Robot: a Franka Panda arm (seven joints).
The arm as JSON. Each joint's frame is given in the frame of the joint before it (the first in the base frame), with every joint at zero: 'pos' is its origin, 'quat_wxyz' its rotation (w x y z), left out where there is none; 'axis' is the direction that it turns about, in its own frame. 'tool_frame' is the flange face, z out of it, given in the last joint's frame.
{
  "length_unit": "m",
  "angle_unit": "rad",
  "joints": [
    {
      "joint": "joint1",
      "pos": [
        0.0,
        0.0,
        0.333
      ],
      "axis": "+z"
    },
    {
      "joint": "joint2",
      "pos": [
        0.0,
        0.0,
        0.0
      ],
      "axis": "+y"
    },
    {
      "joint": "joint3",
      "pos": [
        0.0,
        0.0,
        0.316
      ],
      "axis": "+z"
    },
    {
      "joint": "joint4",
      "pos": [
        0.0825,
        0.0,
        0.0
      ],
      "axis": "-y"
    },
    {
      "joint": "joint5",
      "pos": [
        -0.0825,
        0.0,
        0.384
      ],
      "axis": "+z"
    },
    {
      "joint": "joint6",
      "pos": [
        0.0,
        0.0,
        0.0
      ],
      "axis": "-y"
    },
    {
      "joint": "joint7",
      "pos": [
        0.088,
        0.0,
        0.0
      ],
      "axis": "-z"
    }
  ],
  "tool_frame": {
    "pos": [
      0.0,
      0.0,
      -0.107
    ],
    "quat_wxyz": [
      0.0,
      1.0,
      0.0,
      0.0
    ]
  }
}
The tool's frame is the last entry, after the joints.
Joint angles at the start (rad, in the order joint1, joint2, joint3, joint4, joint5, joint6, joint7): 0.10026 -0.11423 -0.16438 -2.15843 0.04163 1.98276 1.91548
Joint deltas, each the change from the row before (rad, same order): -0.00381 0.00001 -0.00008 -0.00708 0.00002 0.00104 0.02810; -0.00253 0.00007 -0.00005 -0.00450 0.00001 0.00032 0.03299; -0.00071 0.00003 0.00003 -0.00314 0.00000 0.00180 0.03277; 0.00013 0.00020 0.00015 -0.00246 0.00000 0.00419 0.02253; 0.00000 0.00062 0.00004 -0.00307 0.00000 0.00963 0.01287; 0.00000 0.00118 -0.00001 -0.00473 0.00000 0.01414 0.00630; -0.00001 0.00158 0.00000 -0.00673 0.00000 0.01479 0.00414; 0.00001 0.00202 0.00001 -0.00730 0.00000 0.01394 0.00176
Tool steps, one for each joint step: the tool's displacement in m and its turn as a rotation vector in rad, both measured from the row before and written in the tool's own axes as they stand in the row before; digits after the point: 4 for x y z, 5 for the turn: 0.0024 0.0004 0.0031 -0.00552 0.00189 0.03225; 0.0016 0.0002 0.0021 -0.00384 0.00145 0.03574; 0.0005 0.0002 0.0013 -0.00121 0.00055 0.03357; -0.0001 0.0000 0.0009 0.00142 -0.00056 0.02236; -0.0002 -0.0005 0.0009 0.00539 -0.00253 0.01299; -0.0002 -0.0007 0.0016 0.00747 -0.00353 0.00657; -0.0001 -0.0005 0.0026 0.00596 -0.00266 0.00450; 0.0000 -0.0003 0.0032 0.00436 -0.00173 0.00214
